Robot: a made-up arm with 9 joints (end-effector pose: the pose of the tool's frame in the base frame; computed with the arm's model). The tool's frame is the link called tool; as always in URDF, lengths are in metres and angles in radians.
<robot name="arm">
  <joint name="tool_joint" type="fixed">
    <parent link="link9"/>
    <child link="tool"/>
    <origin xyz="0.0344 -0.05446 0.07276" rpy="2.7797 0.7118 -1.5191"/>
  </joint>
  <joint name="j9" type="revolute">
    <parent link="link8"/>
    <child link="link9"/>
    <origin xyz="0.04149 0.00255 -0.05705" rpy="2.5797 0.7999 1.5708"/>
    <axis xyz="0 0 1"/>
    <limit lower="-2.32" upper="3.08" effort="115" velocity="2.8"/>
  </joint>
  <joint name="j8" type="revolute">
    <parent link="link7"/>
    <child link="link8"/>
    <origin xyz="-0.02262 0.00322 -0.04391" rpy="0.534 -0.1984 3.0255"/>
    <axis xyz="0 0 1"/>
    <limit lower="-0.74" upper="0.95" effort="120" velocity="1.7"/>
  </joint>
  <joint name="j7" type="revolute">
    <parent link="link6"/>
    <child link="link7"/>
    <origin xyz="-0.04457 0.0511 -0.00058" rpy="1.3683 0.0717 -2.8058"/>
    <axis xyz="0 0 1"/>
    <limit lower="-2.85" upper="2.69" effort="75" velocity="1.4"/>
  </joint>
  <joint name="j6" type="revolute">
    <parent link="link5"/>
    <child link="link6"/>
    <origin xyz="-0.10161 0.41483 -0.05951" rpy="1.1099 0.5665 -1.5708"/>
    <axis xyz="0 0 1"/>
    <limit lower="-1.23" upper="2.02" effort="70" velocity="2"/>
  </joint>
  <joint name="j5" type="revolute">
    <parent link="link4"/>
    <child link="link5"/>
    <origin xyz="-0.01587 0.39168 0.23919" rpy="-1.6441 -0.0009 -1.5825"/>
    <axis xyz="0 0 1"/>
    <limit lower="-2.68" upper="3.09" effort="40" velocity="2.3"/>
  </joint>
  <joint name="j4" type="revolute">
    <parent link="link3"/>
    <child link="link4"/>
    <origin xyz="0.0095 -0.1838 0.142" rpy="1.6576 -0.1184 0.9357"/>
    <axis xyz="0 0 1"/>
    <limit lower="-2.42" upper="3.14" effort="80" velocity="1.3"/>
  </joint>
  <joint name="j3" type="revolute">
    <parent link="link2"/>
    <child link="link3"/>
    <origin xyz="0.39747 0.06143 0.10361" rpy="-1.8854 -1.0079 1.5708"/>
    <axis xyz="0 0 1"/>
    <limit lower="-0.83" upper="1.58" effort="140" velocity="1.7"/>
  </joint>
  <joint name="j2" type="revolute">
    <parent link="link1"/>
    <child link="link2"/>
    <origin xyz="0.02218 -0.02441 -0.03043" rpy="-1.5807 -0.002 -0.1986"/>
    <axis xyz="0 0 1"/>
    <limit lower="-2.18" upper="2.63" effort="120" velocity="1.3"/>
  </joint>
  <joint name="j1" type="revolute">
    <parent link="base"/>
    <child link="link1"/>
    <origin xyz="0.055 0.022 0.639" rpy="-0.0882 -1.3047 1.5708"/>
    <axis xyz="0 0 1"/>
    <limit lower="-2.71" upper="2.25" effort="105" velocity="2.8"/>
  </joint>
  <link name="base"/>
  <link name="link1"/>
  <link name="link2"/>
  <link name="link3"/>
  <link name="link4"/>
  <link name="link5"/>
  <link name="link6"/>
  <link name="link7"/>
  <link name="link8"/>
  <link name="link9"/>
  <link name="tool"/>
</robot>
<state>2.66 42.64 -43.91 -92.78 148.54 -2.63 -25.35 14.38 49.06</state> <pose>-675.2 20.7 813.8 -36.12 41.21 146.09</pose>
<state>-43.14 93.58 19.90 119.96 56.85 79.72 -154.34 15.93 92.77</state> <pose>252.4 943.3 1310.6 -111.73 101.96 -88.08</pose>
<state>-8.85 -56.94 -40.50 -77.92 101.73 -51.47 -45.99 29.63 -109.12</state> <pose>-733.1 396.9 883.5 -97.34 20.38 -84.95</pose>
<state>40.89 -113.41 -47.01 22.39 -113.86 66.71 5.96 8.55 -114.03</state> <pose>88.5 -8.2 290.6 74.20 -145.46 19.44</pose>
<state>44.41 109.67 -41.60 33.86 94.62 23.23 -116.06 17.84 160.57</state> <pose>-401.0 48.0 1430.1 -48.96 94.59 -18.80</pose>
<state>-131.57 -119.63 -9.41 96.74 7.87 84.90 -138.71 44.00 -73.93</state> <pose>-454.9 198.2 1191.4 -88.11 129.25 22.29</pose>
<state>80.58 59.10 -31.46 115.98 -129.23 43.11 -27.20 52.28 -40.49</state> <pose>-483.6 110.8 445.2 113.21 42.24 -36.99</pose>
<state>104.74 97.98 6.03 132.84 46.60 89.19 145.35 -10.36 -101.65</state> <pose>-265.3 806.6 191.3 -1.86 -143.17 -37.10</pose>
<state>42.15 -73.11 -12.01 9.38 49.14 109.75 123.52 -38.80 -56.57</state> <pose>209.5 314.1 275.3 60.42 105.30 63.27</pose>
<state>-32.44 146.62 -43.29 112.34 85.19 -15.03 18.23 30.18 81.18</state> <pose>212.9 906.6 135.2 -15.20 46.57 11.78</pose>
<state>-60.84 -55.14 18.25 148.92 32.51 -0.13 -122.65 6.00 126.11</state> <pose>-22.5 -859.1 1238.7 88.30 129.95 86.63</pose>
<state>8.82 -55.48 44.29 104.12 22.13 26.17 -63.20 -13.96 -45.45</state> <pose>-613.8 -557.2 678.1 -123.39 29.63 12.74</pose>
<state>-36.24 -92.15 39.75 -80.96 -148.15 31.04 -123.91 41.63 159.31</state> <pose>-187.0 19.6 1342.6 -53.88 35.28 -61.44</pose>
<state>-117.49 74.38 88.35 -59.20 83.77 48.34 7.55 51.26 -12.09</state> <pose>-593.4 229.7 699.8 -31.14 -131.65 10.22</pose>
